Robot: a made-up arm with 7 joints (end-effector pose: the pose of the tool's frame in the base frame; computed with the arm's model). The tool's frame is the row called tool.
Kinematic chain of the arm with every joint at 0, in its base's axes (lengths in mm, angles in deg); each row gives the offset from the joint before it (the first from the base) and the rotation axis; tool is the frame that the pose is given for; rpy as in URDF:
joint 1: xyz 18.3 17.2 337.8 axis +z
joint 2: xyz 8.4 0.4 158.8 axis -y
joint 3: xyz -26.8 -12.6 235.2 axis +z
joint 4: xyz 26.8 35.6 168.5 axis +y
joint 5: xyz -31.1 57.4 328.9 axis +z
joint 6: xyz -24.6 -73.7 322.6 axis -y
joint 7: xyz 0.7 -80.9 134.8 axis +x
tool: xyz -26 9.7 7.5 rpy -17.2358 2.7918 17.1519
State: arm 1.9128 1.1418 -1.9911 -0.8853 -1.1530 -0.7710 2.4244
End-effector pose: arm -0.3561 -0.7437 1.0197 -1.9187 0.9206 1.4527
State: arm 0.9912 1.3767 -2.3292 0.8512 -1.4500 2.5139 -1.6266
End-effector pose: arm -0.1890 -0.9188 0.5449 -2.1582 1.4254 -0.7542
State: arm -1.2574 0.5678 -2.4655 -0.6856 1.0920 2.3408 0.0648
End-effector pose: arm 0.1222 0.3944 1.2874 3.0083 0.0392 0.6046
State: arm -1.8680 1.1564 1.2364 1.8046 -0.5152 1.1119 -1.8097
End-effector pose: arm 0.7932 0.1446 0.8556 1.9612 -1.7845 -0.0741
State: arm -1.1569 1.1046 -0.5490 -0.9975 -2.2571 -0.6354 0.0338
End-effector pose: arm 0.1276 1.0008 0.3035 1.3857 -2.4939 -1.2040
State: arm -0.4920 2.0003 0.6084 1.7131 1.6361 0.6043 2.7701
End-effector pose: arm -0.1285 0.5498 0.9705 2.1387 0.8121 0.7058
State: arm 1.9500 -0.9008 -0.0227 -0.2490 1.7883 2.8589 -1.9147
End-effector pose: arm -0.3304 0.6787 1.0890 0.3212 -0.0988 1.0089
